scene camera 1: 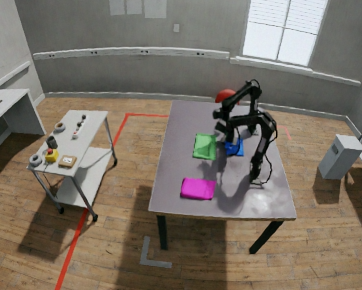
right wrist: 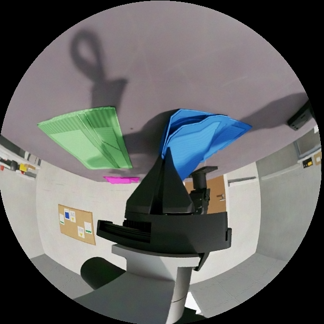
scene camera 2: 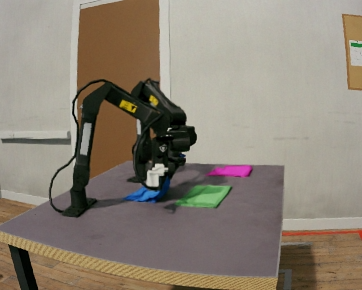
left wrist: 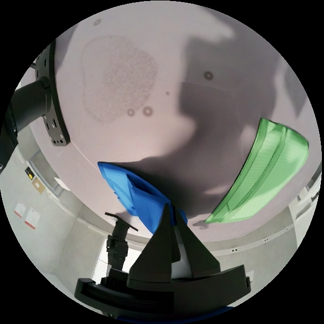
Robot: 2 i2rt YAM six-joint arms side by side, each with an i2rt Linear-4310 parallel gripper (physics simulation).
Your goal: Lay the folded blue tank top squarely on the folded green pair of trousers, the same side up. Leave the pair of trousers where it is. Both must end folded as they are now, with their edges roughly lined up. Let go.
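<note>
The folded blue tank top [scene camera 1: 240,148] [scene camera 2: 142,194] [left wrist: 142,204] [right wrist: 202,134] has its edge nearest the green trousers raised, and its far part hangs down to the table. It looks creased, with its layers slightly parted. The folded green trousers [scene camera 1: 205,146] [scene camera 2: 206,196] [left wrist: 270,170] [right wrist: 95,141] lie flat beside it, apart from it. My left gripper [left wrist: 168,206] is shut on one corner of the tank top. My right gripper [right wrist: 166,149] [scene camera 2: 158,188] is shut on another corner of it. In scene camera 1 the arms hide both fingertips and part of the tank top.
A folded magenta cloth [scene camera 1: 198,189] [scene camera 2: 231,171] [right wrist: 122,180] lies on the table [scene camera 1: 172,165], below the green trousers in scene camera 1. The two arms stand close together over the tank top. A trolley [scene camera 1: 95,122] with small objects stands apart from the table.
</note>
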